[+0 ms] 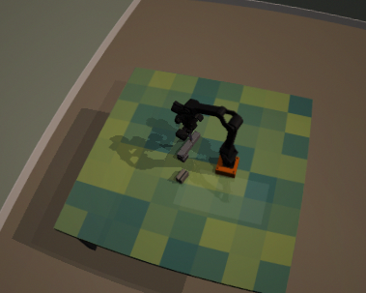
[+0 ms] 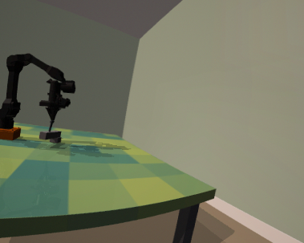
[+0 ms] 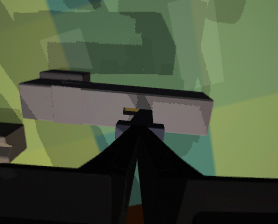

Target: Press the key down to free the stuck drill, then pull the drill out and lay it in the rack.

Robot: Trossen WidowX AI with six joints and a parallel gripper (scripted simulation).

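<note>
Right now my gripper tip is 1 cm short of the small yellow key, 5 cm to the right of it and 8 cm above it. Round my gripper tip: long grey bar: 3 cm to the left, 9 cm below; then small grey rack: 2 cm behind, 21 cm to the left, 11 cm below.
</note>
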